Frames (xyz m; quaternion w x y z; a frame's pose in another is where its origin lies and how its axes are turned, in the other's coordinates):
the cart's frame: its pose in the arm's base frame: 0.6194 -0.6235 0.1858 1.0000 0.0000 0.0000 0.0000
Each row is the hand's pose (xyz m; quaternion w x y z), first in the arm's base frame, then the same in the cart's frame.
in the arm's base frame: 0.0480 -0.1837 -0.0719 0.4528 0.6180 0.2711 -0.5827
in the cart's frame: -0.5714 0.4398 -0.2577 0.4528 0.6180 0.2711 -0.5827
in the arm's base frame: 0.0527 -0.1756 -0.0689 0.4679 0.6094 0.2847 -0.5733
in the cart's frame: -0.5667 0.4479 -0.2547 0.4679 0.6094 0.2847 -0.5733
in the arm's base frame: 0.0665 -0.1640 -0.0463 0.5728 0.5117 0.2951 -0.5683
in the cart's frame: -0.5529 0.4595 -0.2321 0.5728 0.5117 0.2951 -0.5683
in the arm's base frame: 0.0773 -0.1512 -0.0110 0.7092 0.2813 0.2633 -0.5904
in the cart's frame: -0.5421 0.4723 -0.1968 0.7092 0.2813 0.2633 -0.5904
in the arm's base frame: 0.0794 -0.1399 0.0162 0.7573 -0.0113 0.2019 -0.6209
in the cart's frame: -0.5400 0.4836 -0.1696 0.7573 -0.0113 0.2019 -0.6209
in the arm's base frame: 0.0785 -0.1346 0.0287 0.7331 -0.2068 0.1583 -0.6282
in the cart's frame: -0.5409 0.4889 -0.1571 0.7331 -0.2068 0.1583 -0.6282
